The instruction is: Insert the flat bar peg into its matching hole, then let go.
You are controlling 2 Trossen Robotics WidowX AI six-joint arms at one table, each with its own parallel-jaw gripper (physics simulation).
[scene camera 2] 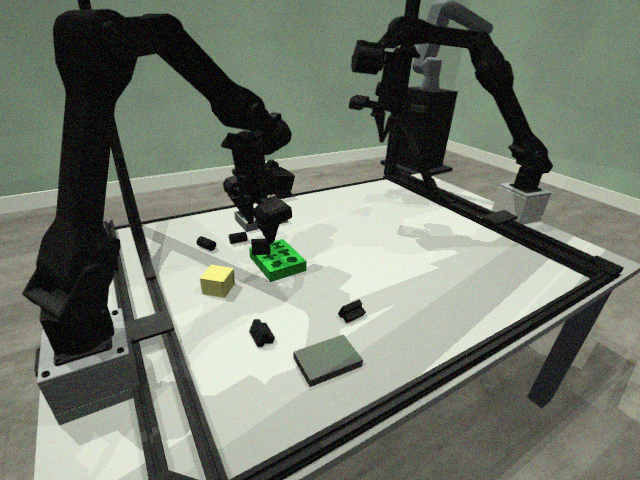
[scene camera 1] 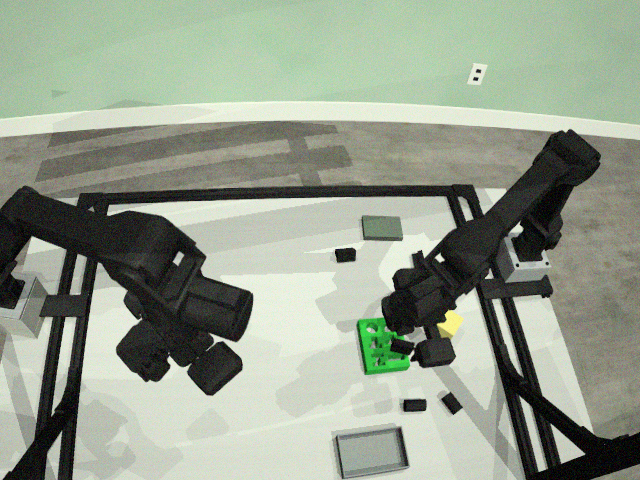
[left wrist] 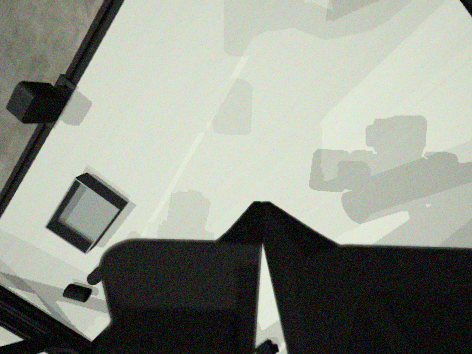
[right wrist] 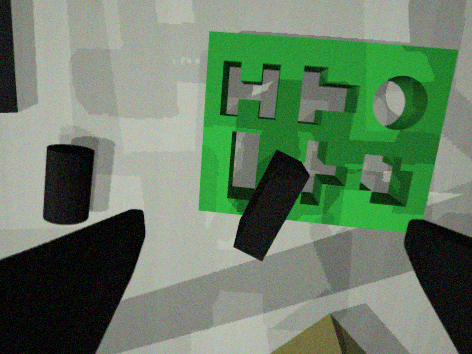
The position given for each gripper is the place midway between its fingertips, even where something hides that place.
Labels:
left gripper: scene camera 2 381, 142; scene camera 1 191, 358; left wrist 260, 209; not seen in the right wrist view (out of frame)
green hole block: scene camera 2; scene camera 1; right wrist 410, 144; not seen in the left wrist view (hidden by the left gripper)
grey slab: scene camera 2; scene camera 1; not seen in the left wrist view (out of frame); not seen in the right wrist view (out of frame)
same spot on grey slab: (scene camera 1: 379, 228) = (scene camera 2: 330, 351)
same spot on green hole block: (scene camera 2: 284, 261) = (scene camera 1: 380, 327)

